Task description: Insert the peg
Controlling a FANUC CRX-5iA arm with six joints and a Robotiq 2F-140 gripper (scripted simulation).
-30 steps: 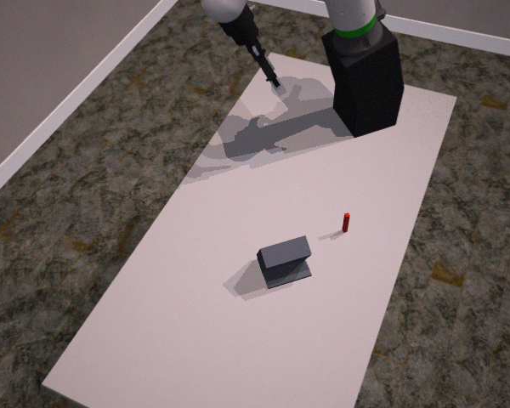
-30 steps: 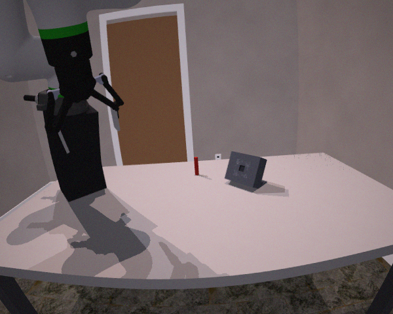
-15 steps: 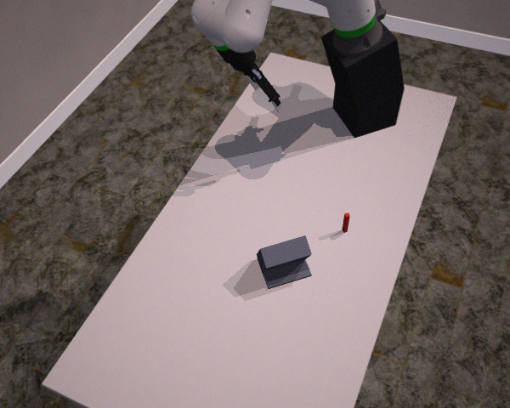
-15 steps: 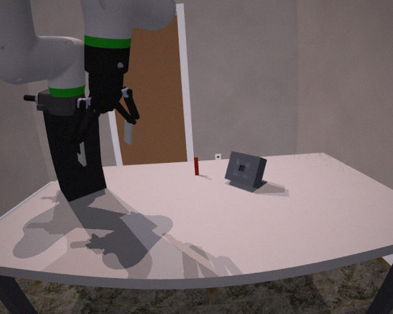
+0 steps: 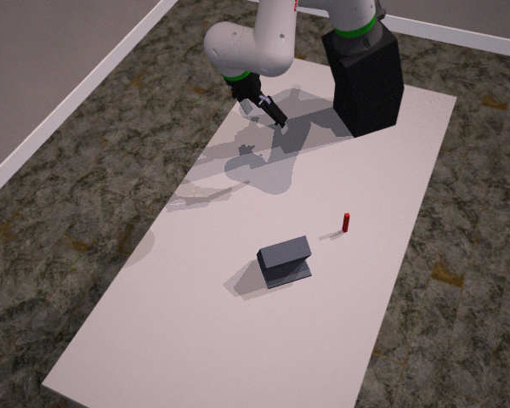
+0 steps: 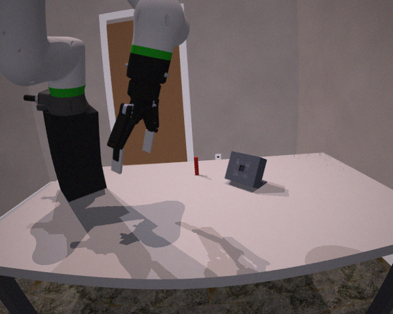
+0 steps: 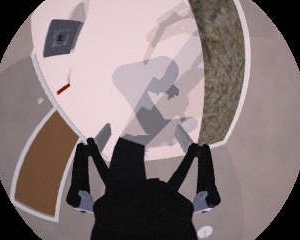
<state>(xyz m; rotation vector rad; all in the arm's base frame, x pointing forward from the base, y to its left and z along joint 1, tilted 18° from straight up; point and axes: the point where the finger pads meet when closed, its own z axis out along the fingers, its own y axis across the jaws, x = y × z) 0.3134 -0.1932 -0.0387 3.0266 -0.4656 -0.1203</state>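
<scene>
Now: the red peg 16 cm ahead of my hand, 33 cm to the left of it and 16 cm below it.
</scene>
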